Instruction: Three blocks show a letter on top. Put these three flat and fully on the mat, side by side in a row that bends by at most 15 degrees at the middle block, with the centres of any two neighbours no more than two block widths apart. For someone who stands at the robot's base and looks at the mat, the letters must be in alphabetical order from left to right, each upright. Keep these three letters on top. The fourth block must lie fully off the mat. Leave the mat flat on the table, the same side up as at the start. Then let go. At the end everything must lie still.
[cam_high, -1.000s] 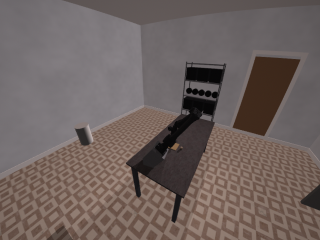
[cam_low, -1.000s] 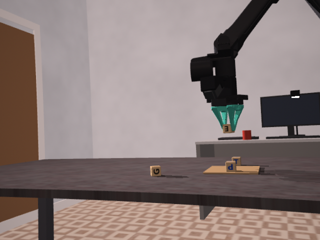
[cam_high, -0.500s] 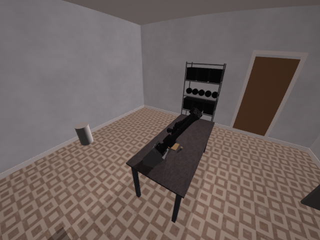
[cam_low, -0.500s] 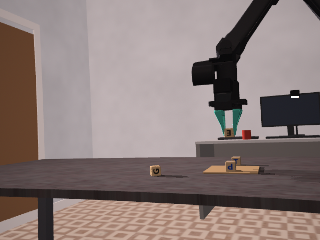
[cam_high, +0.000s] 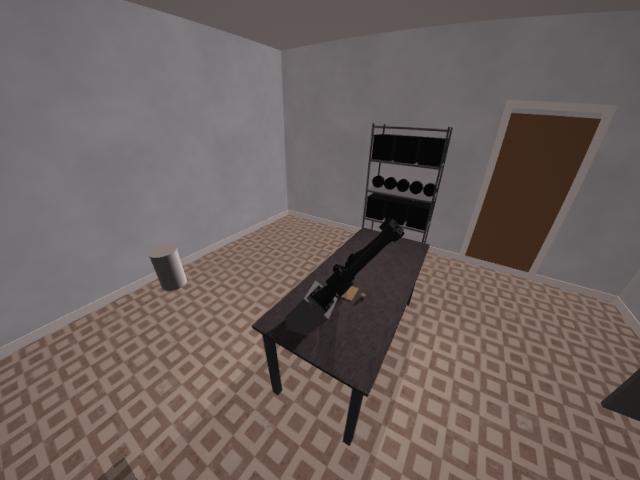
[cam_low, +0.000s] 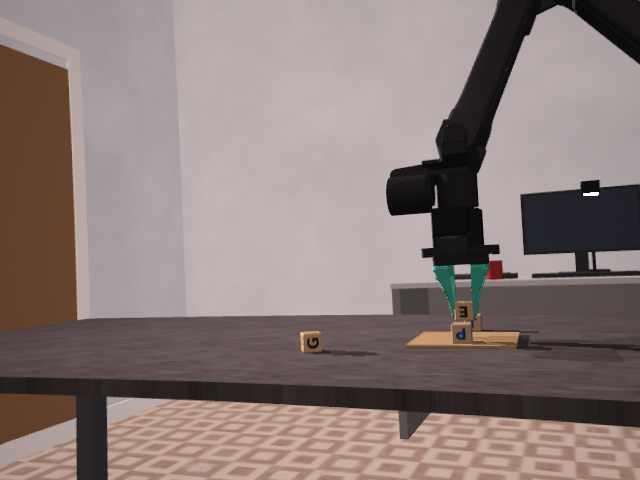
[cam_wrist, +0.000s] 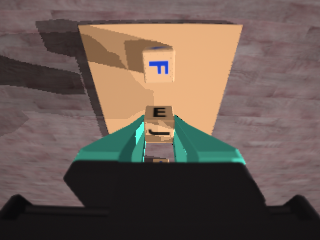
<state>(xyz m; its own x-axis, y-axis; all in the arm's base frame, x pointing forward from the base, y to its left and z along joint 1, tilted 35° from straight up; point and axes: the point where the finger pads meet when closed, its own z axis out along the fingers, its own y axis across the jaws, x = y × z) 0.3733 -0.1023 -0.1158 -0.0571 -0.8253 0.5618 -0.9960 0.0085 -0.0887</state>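
Now: the mat 10 mm to the left of my hand and 40 mm below it. Round my hand: block 120 mm to the right, 30 mm below.
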